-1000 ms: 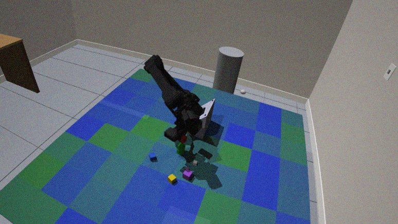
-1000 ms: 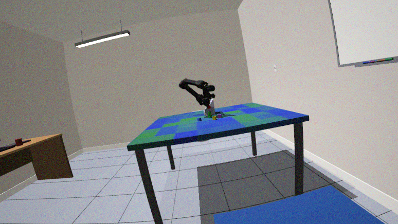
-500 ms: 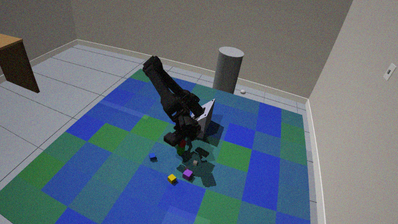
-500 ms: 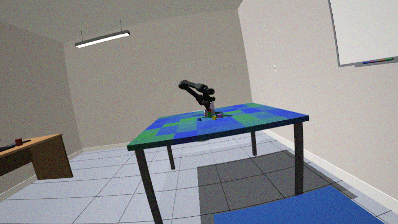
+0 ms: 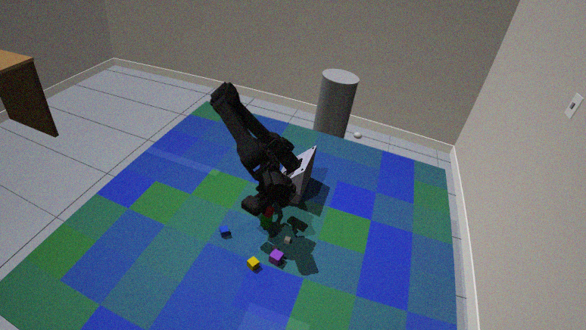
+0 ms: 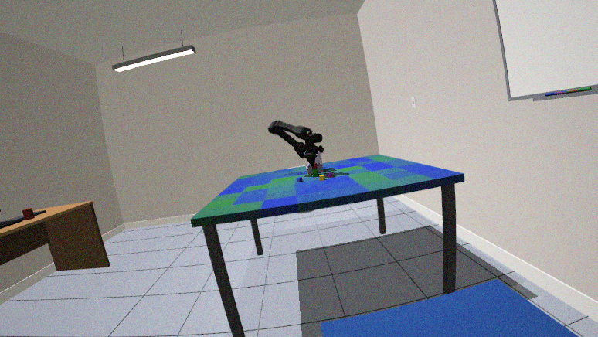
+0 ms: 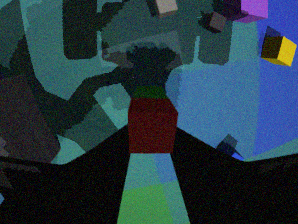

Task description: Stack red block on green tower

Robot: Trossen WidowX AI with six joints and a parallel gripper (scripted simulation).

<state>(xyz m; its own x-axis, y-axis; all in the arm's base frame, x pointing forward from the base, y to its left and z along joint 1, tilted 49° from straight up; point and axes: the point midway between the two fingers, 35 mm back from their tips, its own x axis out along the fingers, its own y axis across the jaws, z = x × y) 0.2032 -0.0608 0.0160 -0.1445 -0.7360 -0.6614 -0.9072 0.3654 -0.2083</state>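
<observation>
The red block lies 10 mm to the left of my gripper tip. Round my gripper tip: purple block (130 mm ahead, 70 mm to the left, 50 mm below); then blue block (120 mm to the right, 80 mm ahead, 50 mm below); then white block (90 mm to the left, 60 mm below, 50 mm ahead).
</observation>
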